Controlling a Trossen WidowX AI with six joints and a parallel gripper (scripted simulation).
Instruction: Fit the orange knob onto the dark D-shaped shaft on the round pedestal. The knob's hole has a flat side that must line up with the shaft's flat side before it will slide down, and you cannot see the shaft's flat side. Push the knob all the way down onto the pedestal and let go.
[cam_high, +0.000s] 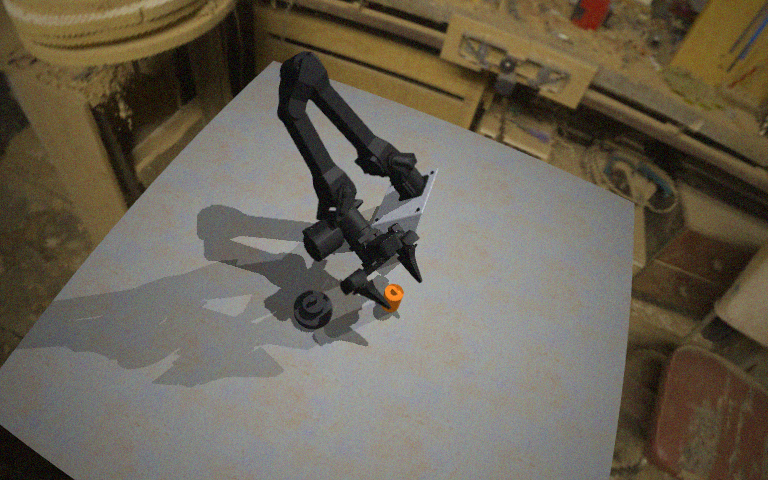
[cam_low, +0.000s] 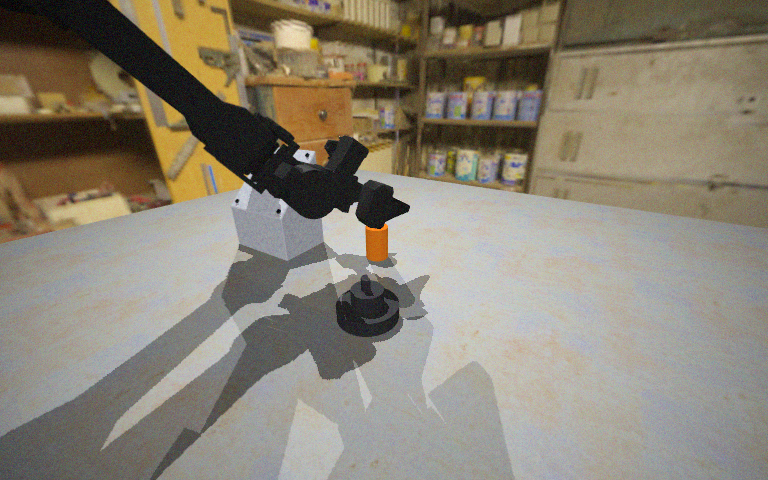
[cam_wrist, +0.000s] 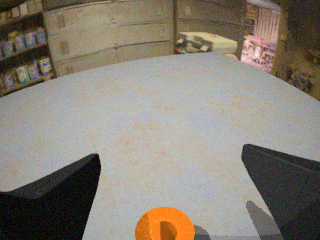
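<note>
My gripper tip is now 20 mm past the orange knob, 20 mm to the left of it and 70 mm above it. The rest, counted from my gripper tip: dark round pedestal (60 mm ahead, 180 mm to the right, 70 mm below).
</note>
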